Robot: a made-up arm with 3 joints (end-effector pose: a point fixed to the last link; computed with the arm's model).
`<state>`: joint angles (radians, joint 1 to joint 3).
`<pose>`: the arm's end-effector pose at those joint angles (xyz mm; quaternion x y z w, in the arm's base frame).
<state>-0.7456 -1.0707 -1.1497</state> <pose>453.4 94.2 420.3 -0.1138 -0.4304 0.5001 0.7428</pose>
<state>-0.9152 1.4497 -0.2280</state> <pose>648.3 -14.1 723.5 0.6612 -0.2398 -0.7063 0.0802</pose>
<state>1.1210 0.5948 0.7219</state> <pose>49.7 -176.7 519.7 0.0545 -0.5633 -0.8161 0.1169</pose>
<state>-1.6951 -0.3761 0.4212</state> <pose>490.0 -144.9 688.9 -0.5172 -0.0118 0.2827 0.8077</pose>
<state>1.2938 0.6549 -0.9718</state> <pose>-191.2 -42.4 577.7 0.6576 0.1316 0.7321 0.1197</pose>
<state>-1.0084 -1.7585 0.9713</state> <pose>264.7 179.7 497.2 0.2718 0.3491 0.2020 0.8738</pose>
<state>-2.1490 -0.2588 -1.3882</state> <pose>546.3 58.9 963.0 -0.6161 -0.5857 0.5187 0.0911</pose>
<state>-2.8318 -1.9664 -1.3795</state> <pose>276.3 141.9 1156.1 0.1022 0.9896 0.0254 0.0981</pose>
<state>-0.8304 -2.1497 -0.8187</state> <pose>494.7 191.3 458.6 0.0857 -0.4132 0.0224 0.9063</pose>
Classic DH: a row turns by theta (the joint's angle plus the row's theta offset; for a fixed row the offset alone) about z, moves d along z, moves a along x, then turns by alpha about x. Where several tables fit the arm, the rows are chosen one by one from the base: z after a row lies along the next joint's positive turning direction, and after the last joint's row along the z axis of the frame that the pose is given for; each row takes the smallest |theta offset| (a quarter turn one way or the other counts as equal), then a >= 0, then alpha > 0; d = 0 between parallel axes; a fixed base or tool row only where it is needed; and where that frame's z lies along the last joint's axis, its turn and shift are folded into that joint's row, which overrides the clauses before.
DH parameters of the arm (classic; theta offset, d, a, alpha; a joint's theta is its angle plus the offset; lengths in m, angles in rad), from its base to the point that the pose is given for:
base (fixed): 0 0.753 0.1966 -1.5708
joint 1: 0 0.0725 0.0524 1.5708
joint 2: -1.5708 -0.2559 0.0954 1.5708
joint 3: 0.8919 0.0352 0.0151 -1.7319
tool (fixed): -2.5851 -0.1665 0 0

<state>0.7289 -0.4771 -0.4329</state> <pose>-131.7 -60.5 514.5 0.2641 0.4632 0.6491 0.5425</pose>
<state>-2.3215 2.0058 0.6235</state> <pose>164.8 126.1 1153.5 0.8794 -0.3111 0.3594 0.0263</pose>
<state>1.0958 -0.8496 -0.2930</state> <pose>-207.7 -13.4 701.5 0.3306 0.6612 0.4412 0.5088</pose>
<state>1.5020 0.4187 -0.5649</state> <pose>-204.9 -101.1 663.3 0.6048 0.3330 0.7163 0.1010</pose>
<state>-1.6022 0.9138 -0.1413</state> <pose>556.3 -110.0 952.0 -0.8432 0.1332 0.4586 0.2467</pose>
